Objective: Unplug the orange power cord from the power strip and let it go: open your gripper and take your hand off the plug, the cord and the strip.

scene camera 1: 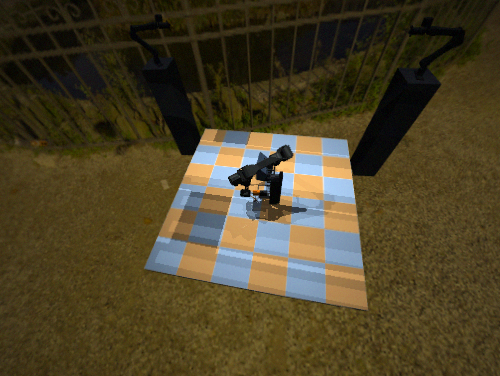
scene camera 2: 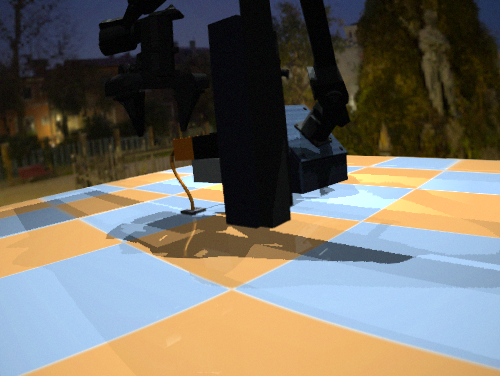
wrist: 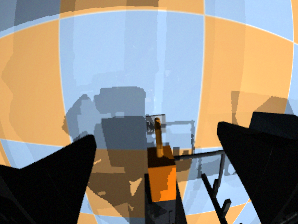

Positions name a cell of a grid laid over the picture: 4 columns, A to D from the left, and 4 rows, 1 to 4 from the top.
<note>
The gripper (scene camera 2: B2) is open, with nothing in its grasp.
The gripper is seen too in the wrist view (wrist: C3).
</note>
